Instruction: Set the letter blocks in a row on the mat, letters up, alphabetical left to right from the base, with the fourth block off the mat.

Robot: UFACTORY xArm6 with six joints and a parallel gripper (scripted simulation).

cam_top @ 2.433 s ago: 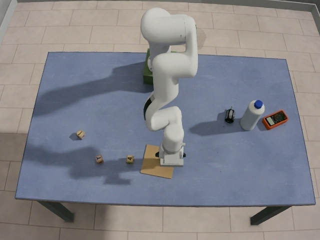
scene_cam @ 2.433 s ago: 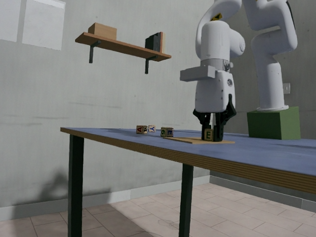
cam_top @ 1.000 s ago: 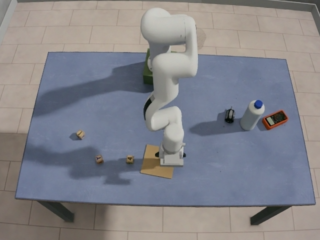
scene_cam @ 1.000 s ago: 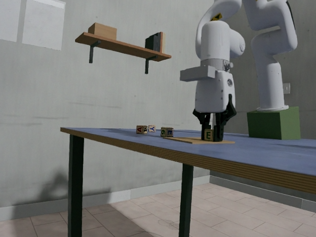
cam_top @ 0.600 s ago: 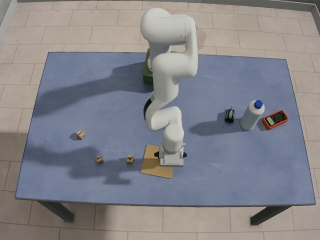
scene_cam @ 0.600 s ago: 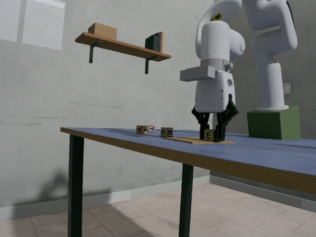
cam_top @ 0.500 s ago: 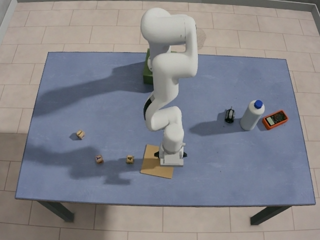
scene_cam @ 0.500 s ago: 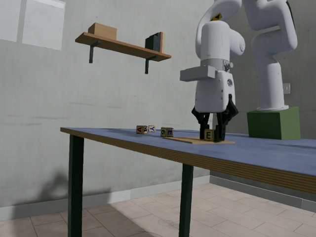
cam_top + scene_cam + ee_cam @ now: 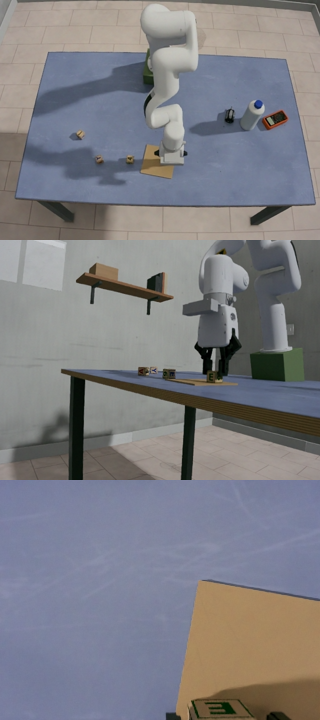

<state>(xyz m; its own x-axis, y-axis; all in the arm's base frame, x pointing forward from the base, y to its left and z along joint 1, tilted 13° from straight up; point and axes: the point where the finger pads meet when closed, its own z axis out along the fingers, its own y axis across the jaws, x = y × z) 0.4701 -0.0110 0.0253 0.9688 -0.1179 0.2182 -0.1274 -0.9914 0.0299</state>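
Right now my hand is 20 mm above the wooden block. The rest, counted from my hand: black object: 330 mm to the left, 200 mm behind, 20 mm below; then tan mat: 50 mm to the right, 40 mm below, 10 mm behind; then orange multimeter: 550 mm to the left, 150 mm behind, 30 mm below.
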